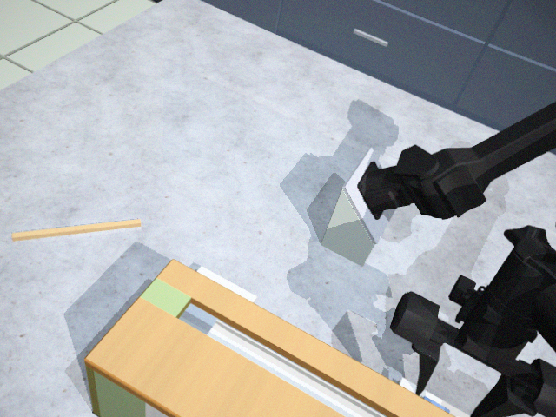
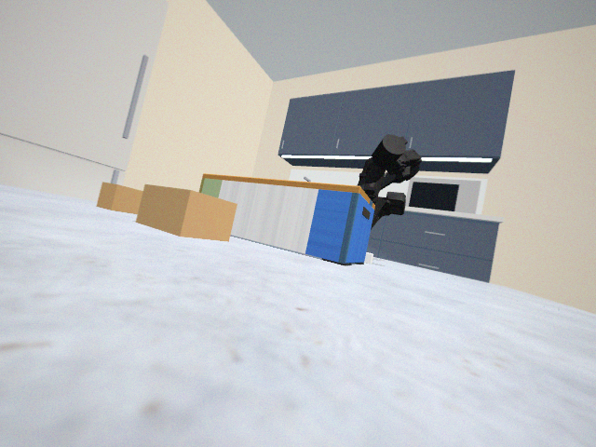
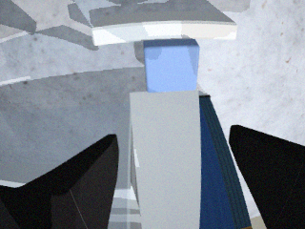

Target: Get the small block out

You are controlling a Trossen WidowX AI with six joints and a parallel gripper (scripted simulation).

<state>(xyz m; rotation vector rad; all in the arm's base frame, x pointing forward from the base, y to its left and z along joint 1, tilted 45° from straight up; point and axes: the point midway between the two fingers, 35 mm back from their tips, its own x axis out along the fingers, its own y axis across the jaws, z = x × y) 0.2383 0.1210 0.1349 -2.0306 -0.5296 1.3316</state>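
Now: gripper tip 10 mm past the light-blue block and 60 mm above it. Round my gripper tip: box 70 mm ahead, 150 mm to the right, 10 mm below; then thin wooden stick 20 mm behind, 530 mm to the right, 70 mm below.
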